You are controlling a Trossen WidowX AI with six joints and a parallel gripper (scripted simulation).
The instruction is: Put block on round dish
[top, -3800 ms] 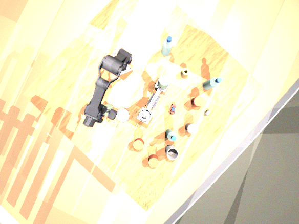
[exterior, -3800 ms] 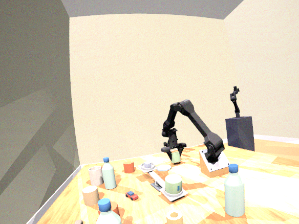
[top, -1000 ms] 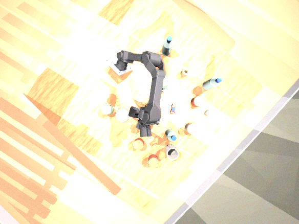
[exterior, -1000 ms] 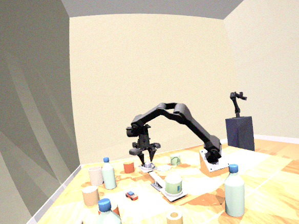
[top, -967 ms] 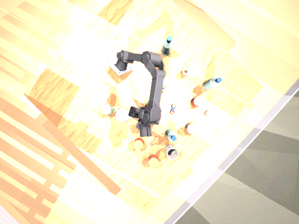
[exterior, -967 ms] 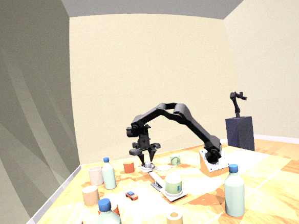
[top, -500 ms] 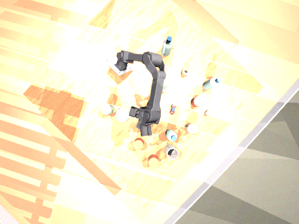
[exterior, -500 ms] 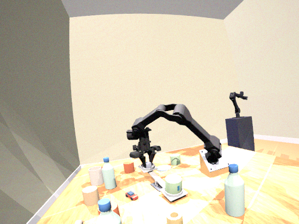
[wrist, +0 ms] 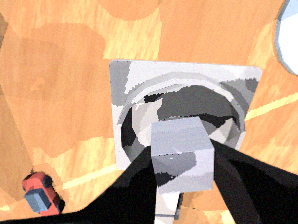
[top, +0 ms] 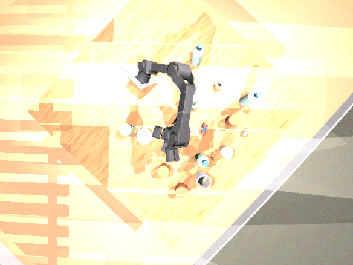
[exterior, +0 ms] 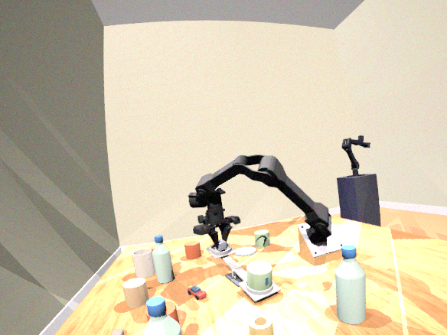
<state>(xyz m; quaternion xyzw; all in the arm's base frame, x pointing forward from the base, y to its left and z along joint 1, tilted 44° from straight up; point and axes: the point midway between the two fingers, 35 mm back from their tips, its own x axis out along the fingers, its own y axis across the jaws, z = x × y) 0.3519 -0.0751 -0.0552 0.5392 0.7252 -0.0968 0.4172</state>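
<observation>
Right now the round dish is 11 cm behind my gripper tip, 13 cm to the right of it and 9 cm below it. Also, from my gripper tip: grey block: 1 cm above; then tan cylinder: 29 cm ahead, 16 cm to the left, 5 cm below; then red toy car: 11 cm ahead, 18 cm to the left, 8 cm below.
</observation>
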